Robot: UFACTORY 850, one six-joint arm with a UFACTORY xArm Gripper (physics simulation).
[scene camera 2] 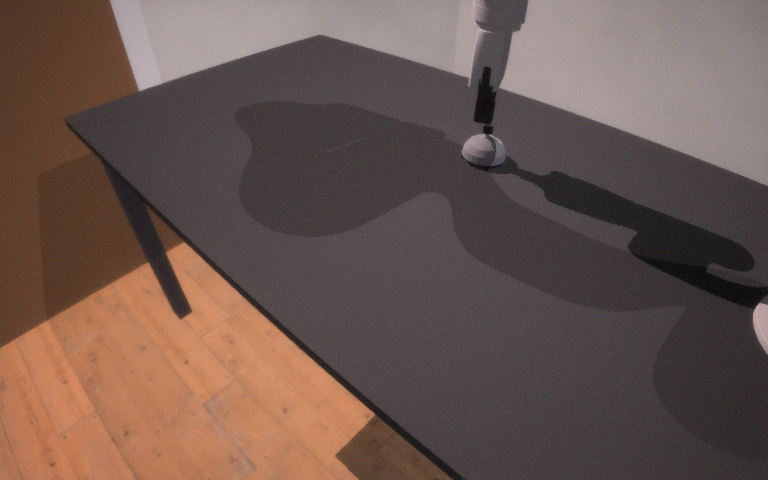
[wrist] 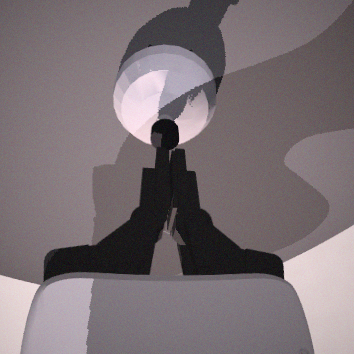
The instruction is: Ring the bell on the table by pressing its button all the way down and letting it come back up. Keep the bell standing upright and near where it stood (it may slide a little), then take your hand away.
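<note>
The bell has a pale grey dome [scene camera 2: 483,151] [wrist: 145,95] and stands upright on the dark table, towards its far side in the scene view. Its black button [scene camera 2: 488,129] [wrist: 165,133] sticks up from the top of the dome. My gripper [scene camera 2: 483,121] [wrist: 167,164] is shut and empty, with its black fingers pointing down. The fingertips are just above the button in the scene view, and by the button's near edge in the wrist view. A thin gap seems to show between tips and button in the scene view; whether they touch is hard to tell.
The dark table [scene camera 2: 351,316] carries broad shadows of the arm. Part of a white rounded thing [scene camera 2: 761,328] shows at the right edge of the scene view. A pale wall stands behind the table's far edge.
</note>
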